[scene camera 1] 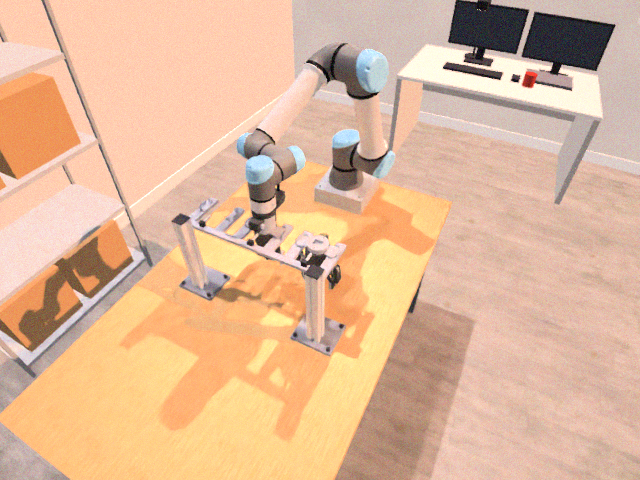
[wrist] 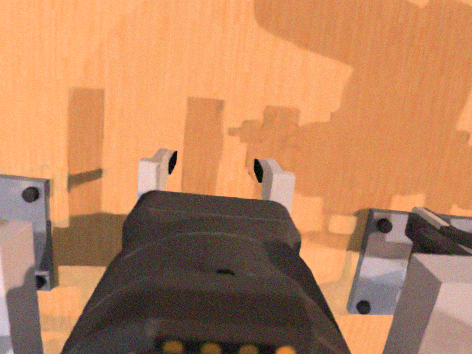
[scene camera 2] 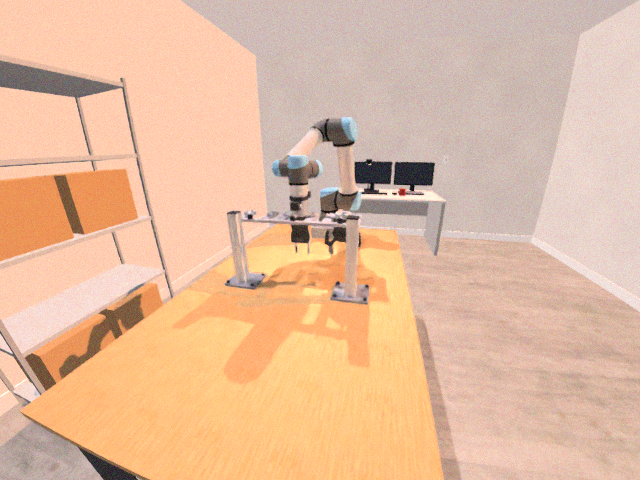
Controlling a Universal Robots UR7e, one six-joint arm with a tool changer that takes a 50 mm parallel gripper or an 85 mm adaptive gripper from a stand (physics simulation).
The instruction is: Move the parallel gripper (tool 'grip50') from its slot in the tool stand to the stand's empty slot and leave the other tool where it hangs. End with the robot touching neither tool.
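Where they show: arm's base, link origin: (scene camera 1: pixel 346 179).
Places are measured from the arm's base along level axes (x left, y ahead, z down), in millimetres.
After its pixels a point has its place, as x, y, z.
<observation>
The parallel gripper (scene camera 2: pixel 302 249) (wrist: pixel 216 167) is on my wrist, black with two pale fingers apart and nothing between them. It hangs upright at the middle slot of the tool stand (scene camera 1: pixel 315 304) {108, 777, -124} (scene camera 2: pixel 351 258) {99, 767, -87}. In the wrist view, pale stand arms flank its body. I cannot tell whether its collar rests on them. The coupling is mostly hidden in the scene views. The adaptive gripper (scene camera 1: pixel 313 257) (scene camera 2: pixel 338 236) hangs in the right slot, apart from my arm; part of it shows at the right edge of the wrist view. The left slot holds no tool.
The stand's posts rise from bolted base plates (scene camera 1: pixel 205 283) {-335, 673, 62} (scene camera 2: pixel 246 280) {-333, 688, 59} (wrist: pixel 382 287) {60, 753, 69} on the wooden table (scene camera 1: pixel 155 382) {-303, 1047, 81} (scene camera 2: pixel 289 413) {-52, 1216, 81}. The arm's base (scene camera 1: pixel 345 193) {20, 90, 6} is behind the stand. A shelf unit with orange boxes (scene camera 1: pixel 38 124) (scene camera 2: pixel 103 201) is at the left, a desk (scene camera 1: pixel 496 90) at the back right.
</observation>
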